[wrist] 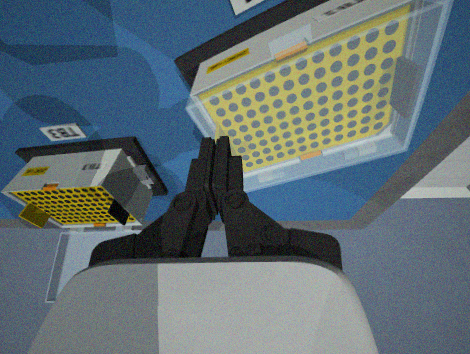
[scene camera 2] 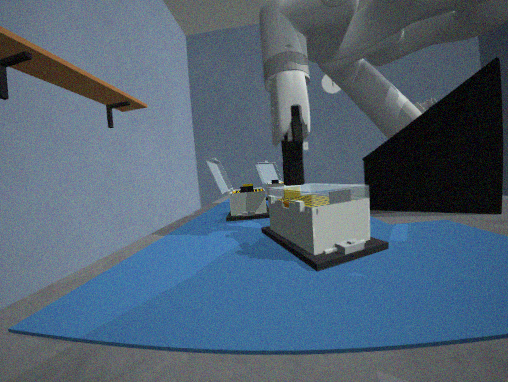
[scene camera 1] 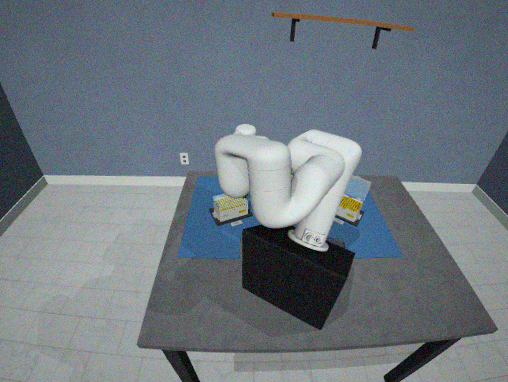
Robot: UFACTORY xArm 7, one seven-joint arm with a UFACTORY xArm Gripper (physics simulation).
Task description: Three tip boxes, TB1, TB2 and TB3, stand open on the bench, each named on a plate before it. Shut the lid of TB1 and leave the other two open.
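Places are measured from the arm's base along level axes (x ahead, y left, z up), in metres.
Pixels of known places: gripper, between the fingertips: (wrist: 219, 153) (scene camera 2: 294, 185) (scene camera 1: 244, 196); arm's base, origin of its link: (scene camera 2: 408, 131) (scene camera 1: 307, 241).
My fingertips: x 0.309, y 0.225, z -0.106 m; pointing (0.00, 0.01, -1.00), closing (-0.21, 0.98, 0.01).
Observation:
Ahead of a thing's pixels: the offset from my fingertips to its top centre. "spot": to the spot under its first point. Level surfaces: height alone.
The box nearest in scene camera 2, a white tip box {0.034 m back, 0.047 m left, 0.000 m up} (scene camera 1: 232, 210) (scene camera 2: 342, 225) (wrist: 300, 100) with yellow racks, has its clear lid {spot: 0.058 m back, 0.103 m left, 0.003 m down} (scene camera 2: 345, 190) lying level over it. Its name plate {spot: 0.069 m back, 0.010 m left, 0.075 m down} (wrist: 245, 5) is cut off at the top of the wrist view, so I cannot read the name. TB3 {0.110 m ahead, 0.163 m right, 0.011 m down} (wrist: 70, 170) stands with its clear lid (wrist: 82, 247) open. Scene camera 2 shows two farther boxes {spot: 0.108 m ahead, 0.102 m right, 0.041 m down} (scene camera 2: 248, 202) {0.043 m ahead, 0.435 m right, 0.003 m down} (scene camera 2: 274, 183) with raised lids. My gripper (scene camera 2: 293, 183) (wrist: 219, 153) is shut and empty, its tips by the lid-covered box's corner; contact is unclear. The arm hides it in scene camera 1.
The boxes stand on dark bases on a blue mat {0.077 m down} (scene camera 1: 210, 245) (scene camera 2: 200, 300) on the grey bench {0.080 m down} (scene camera 1: 200, 310). Another open box {spot: 0.014 m ahead, 0.450 m right, 0.020 m down} (scene camera 1: 351, 207) is at the right in scene camera 1. The arm rises from a black block (scene camera 1: 295, 277) (scene camera 2: 450, 165). A wooden shelf (scene camera 1: 340, 21) (scene camera 2: 70, 72) is on the wall.

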